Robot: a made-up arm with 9 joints. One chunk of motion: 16 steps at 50 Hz.
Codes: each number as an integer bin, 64 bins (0 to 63) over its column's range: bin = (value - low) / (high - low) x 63, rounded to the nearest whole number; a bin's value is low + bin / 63 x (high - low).
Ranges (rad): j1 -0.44..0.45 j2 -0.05..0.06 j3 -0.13..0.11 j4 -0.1..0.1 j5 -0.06..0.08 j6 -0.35..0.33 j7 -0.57..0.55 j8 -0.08..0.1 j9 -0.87..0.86
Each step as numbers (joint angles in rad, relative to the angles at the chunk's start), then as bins.
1 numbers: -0.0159 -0.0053 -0.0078 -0.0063 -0.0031 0.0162 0.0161 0.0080 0.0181
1 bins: 30 26 32 30 26 34 33 31 32
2 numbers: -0.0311 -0.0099 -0.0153 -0.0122 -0.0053 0.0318 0.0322 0.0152 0.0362
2 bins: 29 23 30 28 25 35 34 33 33
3 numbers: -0.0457 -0.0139 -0.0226 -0.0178 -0.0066 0.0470 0.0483 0.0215 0.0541
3 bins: 28 21 28 26 24 37 35 36 34
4 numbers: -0.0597 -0.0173 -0.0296 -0.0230 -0.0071 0.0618 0.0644 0.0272 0.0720
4 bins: 27 19 26 24 24 38 36 38 34
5 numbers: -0.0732 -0.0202 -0.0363 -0.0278 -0.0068 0.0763 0.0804 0.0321 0.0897
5 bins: 26 17 25 23 24 39 37 39 35
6 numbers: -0.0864 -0.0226 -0.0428 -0.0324 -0.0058 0.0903 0.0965 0.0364 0.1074
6 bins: 25 16 23 21 24 41 37 41 36
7 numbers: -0.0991 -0.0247 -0.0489 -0.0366 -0.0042 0.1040 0.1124 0.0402 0.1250
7 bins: 24 14 21 20 25 42 38 42 36
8 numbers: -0.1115 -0.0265 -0.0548 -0.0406 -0.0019 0.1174 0.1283 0.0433 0.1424
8 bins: 23 13 20 19 26 43 39 43 37
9 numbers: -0.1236 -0.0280 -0.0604 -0.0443 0.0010 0.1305 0.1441 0.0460 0.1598
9 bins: 22 13 18 18 27 45 40 44 38
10 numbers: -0.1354 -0.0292 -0.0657 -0.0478 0.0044 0.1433 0.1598 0.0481 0.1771
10 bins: 22 12 17 16 29 46 41 45 38
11 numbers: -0.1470 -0.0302 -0.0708 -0.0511 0.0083 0.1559 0.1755 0.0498 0.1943
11 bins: 21 11 16 15 31 47 42 45 39
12 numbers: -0.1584 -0.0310 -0.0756 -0.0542 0.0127 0.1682 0.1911 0.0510 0.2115
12 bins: 20 11 14 14 33 48 43 46 39
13 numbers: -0.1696 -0.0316 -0.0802 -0.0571 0.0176 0.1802 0.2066 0.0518 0.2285
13 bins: 19 11 13 14 35 49 44 46 40
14 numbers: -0.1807 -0.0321 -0.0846 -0.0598 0.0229 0.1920 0.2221 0.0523 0.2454
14 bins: 18 10 12 13 37 50 45 46 41
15 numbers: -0.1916 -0.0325 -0.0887 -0.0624 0.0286 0.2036 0.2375 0.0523 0.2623
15 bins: 18 10 11 12 40 51 45 46 41
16 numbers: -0.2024 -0.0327 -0.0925 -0.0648 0.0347 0.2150 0.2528 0.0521 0.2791
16 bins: 17 10 10 11 43 52 46 46 42
